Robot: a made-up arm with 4 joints.
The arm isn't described. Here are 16 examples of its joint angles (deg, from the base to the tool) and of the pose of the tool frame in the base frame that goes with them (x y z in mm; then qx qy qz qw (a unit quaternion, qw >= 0)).
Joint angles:
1: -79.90 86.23 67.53 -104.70
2: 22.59 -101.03 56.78 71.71
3: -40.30 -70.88 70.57 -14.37
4: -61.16 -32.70 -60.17 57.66
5: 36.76 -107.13 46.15 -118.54
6: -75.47 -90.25 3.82 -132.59
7: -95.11 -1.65 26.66 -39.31
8: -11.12 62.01 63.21 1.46
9: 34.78 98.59 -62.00 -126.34
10: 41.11 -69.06 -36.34 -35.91
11: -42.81 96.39 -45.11 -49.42
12: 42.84 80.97 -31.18 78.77
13: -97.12 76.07 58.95 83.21
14: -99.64 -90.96 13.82 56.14
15: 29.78 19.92 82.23 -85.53
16: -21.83 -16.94 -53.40 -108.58
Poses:
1: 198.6 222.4 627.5 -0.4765 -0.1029 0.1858 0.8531
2: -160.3 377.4 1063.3 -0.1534 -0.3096 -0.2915 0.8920
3: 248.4 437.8 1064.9 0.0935 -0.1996 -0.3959 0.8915
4: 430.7 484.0 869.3 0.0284 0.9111 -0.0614 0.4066
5: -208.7 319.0 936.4 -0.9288 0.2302 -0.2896 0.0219
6: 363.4 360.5 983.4 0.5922 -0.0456 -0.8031 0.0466
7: 306.2 490.4 608.3 -0.4043 0.2209 -0.4754 0.7495
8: 332.7 279.9 827.8 -0.7749 -0.2055 -0.5516 0.2303
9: 204.4 207.7 1005.3 -0.1813 0.8053 0.3379 0.4522
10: -224.6 384.6 1025.2 0.6585 0.0523 -0.0721 0.7473
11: 347.0 205.9 718.6 -0.3322 -0.4603 -0.7961 0.2098
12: 192.8 203.4 1037.1 0.1415 0.4754 -0.7824 0.3766
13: 151.6 189.5 552.0 0.8774 0.0123 -0.0605 0.4757
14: 474.8 387.3 811.2 -0.0796 0.8072 0.0433 0.5832
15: 135.2 404.9 991.5 -0.0958 -0.8848 -0.1609 0.4266
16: 256.5 488.0 1038.2 0.5345 -0.1710 -0.8192 0.1183
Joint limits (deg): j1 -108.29..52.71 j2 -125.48..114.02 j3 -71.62..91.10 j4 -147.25..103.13
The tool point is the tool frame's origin. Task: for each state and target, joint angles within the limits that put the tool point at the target. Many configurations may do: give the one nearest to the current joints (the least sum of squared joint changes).
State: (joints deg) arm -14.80 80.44 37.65 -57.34
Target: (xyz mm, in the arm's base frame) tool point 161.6 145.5 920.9
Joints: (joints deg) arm 26.14 112.81 51.40 -64.79
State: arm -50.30 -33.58 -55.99 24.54
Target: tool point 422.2 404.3 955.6
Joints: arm -61.89 -61.04 -71.62 6.66
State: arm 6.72 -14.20 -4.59 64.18
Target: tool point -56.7 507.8 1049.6
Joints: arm 52.71 -15.46 7.84 55.91
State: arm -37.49 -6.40 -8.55 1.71
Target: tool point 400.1 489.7 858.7
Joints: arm -53.62 -15.75 -19.67 5.42
